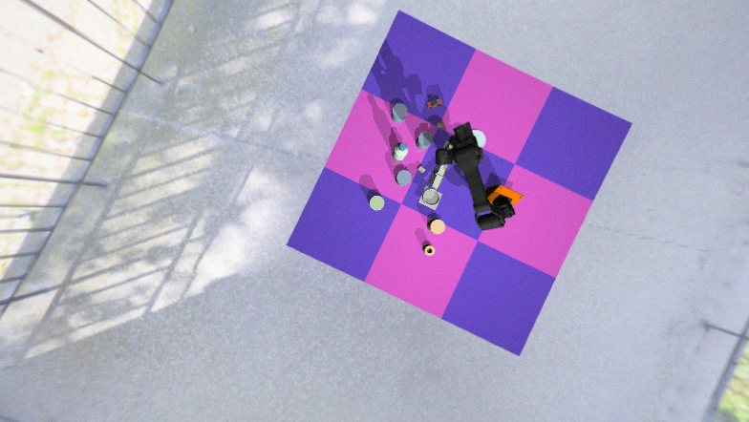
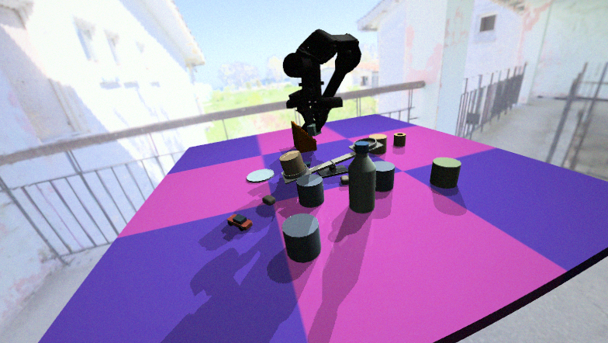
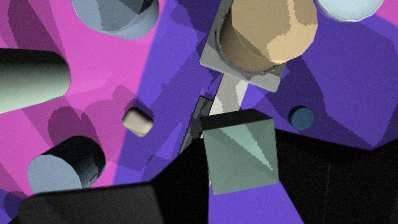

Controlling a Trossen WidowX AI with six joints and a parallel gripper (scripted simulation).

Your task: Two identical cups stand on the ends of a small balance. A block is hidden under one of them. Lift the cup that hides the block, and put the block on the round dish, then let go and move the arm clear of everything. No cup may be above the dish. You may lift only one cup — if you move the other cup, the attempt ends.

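Now: gripper tip 11 cm past the pale round dish, 19 cm to the left of it and 15 cm above it. Round my gripper tip: tan cup 2 cm behind, 10 cm to the right, 10 cm below; then grey-green bottle 22 cm ahead, 4 cm to the left, 4 cm below; then teal block 1 cm above.
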